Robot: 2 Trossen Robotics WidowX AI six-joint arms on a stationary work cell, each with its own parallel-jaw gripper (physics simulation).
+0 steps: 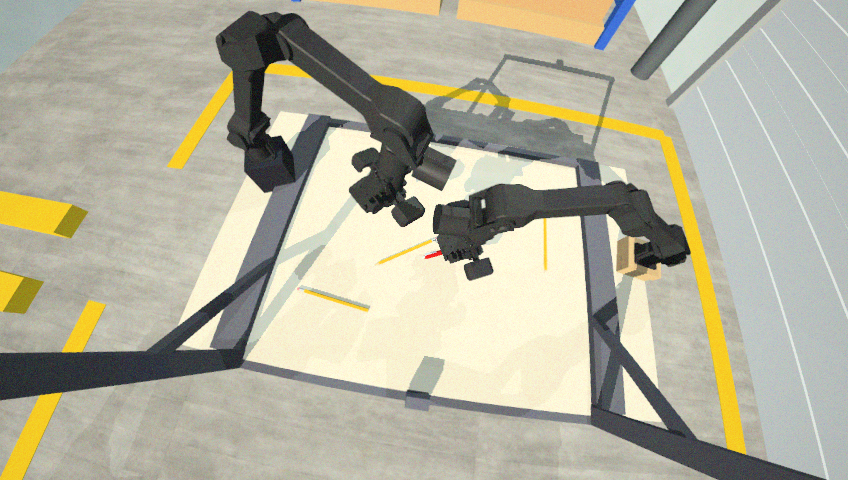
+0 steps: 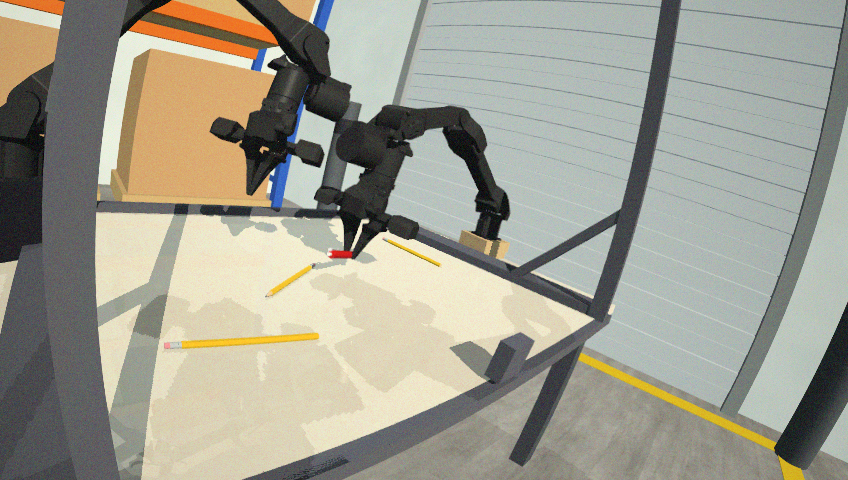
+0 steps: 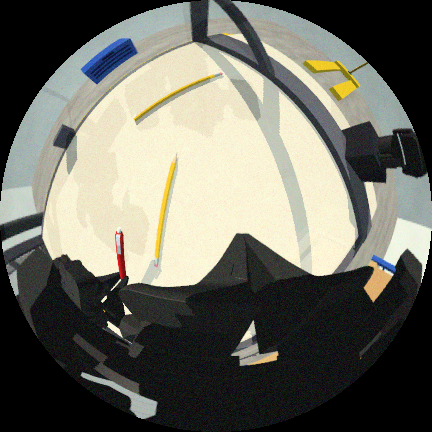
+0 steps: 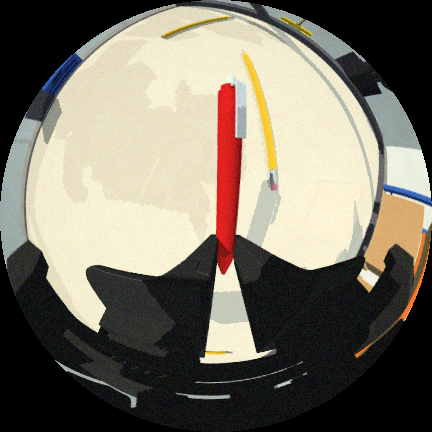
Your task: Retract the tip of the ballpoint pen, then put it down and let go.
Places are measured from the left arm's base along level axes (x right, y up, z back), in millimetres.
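Where they show: left gripper, fingertip midpoint: (image 2: 249, 195) (image 3: 240, 238); right gripper, fingertip midpoint: (image 2: 349, 257) (image 3: 124, 275) (image 4: 224, 240); left arm's base, origin of the base link: (image 1: 263, 152) (image 2: 17, 176) (image 3: 379, 151); right arm's base, origin of the base link: (image 1: 644, 256) (image 2: 486, 236).
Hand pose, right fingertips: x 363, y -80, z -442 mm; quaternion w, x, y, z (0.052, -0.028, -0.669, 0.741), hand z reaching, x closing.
Observation:
Each offset is from my right fingertips to the top centre of the thing.
A red ballpoint pen @(dx +3, dy +34, dz +34 mm) (image 1: 433, 255) (image 2: 339, 253) (image 3: 120, 252) (image 4: 228, 169) with a grey clip lies level just above the cream table top. My right gripper (image 1: 451, 257) (image 2: 354, 251) (image 4: 224, 240) is shut on the pen near its pointed end; the clip and button end sticks out away from the fingers. My left gripper (image 2: 254, 188) (image 3: 240, 238) is shut and empty. It hangs high above the table, up and to the left of the right gripper.
Three yellow pencils lie on the table: one @(dx -32, dy -18, dz +131 mm) (image 1: 404, 250) (image 2: 289, 280) (image 4: 261, 116) just beside the pen, one @(dx +45, dy -20, dz +339 mm) (image 1: 335, 300) (image 2: 251, 340) near the left front, one @(dx +30, dy -20, dz -265 mm) (image 1: 545, 244) (image 2: 412, 251) toward the right arm's base. A dark frame (image 1: 584, 190) borders the table.

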